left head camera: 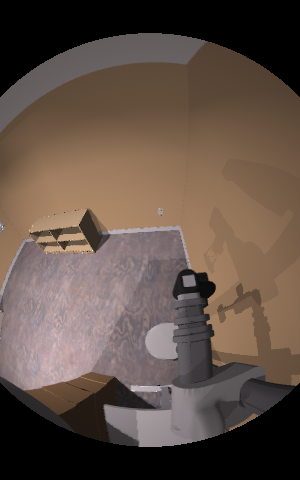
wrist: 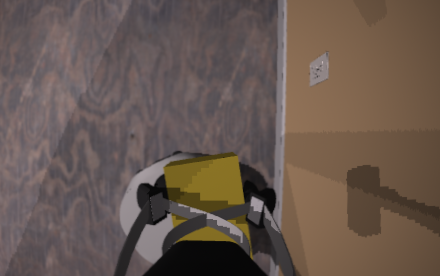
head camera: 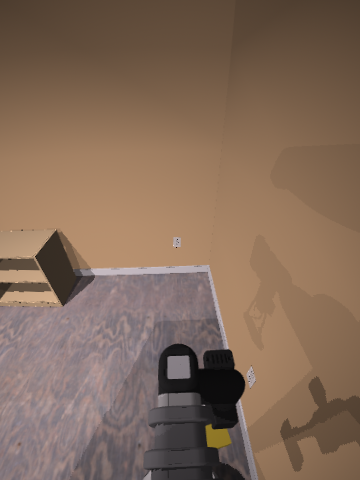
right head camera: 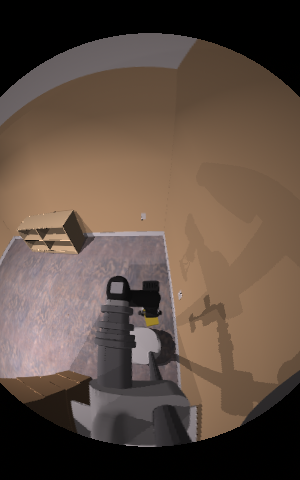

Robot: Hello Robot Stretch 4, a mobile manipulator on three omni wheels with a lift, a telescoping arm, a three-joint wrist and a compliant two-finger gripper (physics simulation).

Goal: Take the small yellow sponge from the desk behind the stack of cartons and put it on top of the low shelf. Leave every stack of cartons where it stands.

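Frame: origin at the robot's base, x left, y back, z up, level; centimetres.
Seen in the pictures: gripper, fingertip midpoint: (wrist: 207,192); robot's base, link origin: (left head camera: 165,339) (right head camera: 140,344).
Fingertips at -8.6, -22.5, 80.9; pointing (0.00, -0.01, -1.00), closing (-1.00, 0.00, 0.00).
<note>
Offsets run from my fingertips to a thing's middle, as dx, dy, dz. "*": to the spot under its first point.
The small yellow sponge {-0.3, +1.6, +1.1} (head camera: 218,436) (right head camera: 151,321) (wrist: 205,182) is held between the two fingers of my gripper (wrist: 207,192), which is shut on it. The sponge is above the floor, beside the retracted arm. Part of it is hidden behind the arm in the head view and behind the finger bands in the wrist view. The low shelf (head camera: 52,267) (left head camera: 90,232) (right head camera: 75,232) stands against the far wall at the left, apart from the gripper. Brown cartons {* +71.2, +71.9, -14.2} (left head camera: 75,395) (right head camera: 50,392) show at the lower left. Part of the white desk (left head camera: 122,422) (right head camera: 80,417) shows at the bottom.
A wall (head camera: 295,225) (wrist: 360,110) runs close along the right side of the gripper and meets the far wall in a corner. Outlets {+6.0, -142.0, -43.6} (head camera: 177,242) {-29.0, -24.2, -43.6} (head camera: 251,376) sit on both walls. My round white base (left head camera: 161,341) (right head camera: 145,345) (wrist: 137,215) is below the arm.
</note>
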